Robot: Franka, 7 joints.
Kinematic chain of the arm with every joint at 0, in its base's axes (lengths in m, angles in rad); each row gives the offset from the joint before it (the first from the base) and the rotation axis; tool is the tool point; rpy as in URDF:
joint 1: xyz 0 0 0.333 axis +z
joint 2: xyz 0 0 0 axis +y
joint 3: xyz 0 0 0.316 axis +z
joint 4: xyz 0.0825 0 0 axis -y
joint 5: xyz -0.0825 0 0.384 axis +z
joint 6: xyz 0 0 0 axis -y
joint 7: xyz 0.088 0 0 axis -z
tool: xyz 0 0 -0.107 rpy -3.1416 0 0
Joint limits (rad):
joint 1: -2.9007..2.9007
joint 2: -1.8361..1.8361
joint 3: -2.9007..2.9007
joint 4: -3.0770..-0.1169
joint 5: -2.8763..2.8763
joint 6: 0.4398..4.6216
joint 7: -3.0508..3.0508
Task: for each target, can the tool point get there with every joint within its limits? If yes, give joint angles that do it. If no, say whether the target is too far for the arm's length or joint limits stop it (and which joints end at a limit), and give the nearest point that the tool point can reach.
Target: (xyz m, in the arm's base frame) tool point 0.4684 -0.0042 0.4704
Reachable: yes | joints -1.2986 0.1226 1.5314 -1.9451 2.3803 3.8662 0.8231
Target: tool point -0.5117 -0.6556 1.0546
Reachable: no: too far | nearest point -0.3987 -0.5108 0.8952 | short by 0.243 m
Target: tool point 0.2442 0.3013 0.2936
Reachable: yes | joints 1.3961 0.2263 -0.8648 -2.4984 1.3914 0.9337 -1.7800
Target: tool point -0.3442 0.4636 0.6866
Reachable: yes | joints 0.8952 0.5534 1.8380 -1.8053 0.7917 3.5676 2.1867
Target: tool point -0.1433 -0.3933 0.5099
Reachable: yes | joints -0.1754 1.0379 -2.2329 -2.6030 -0.9307 3.6719 -2.1624
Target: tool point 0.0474 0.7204 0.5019
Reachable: yes | joints 1.7743 1.1833 -1.5363 -0.7295 -0.8129 4.1418 -1.2957
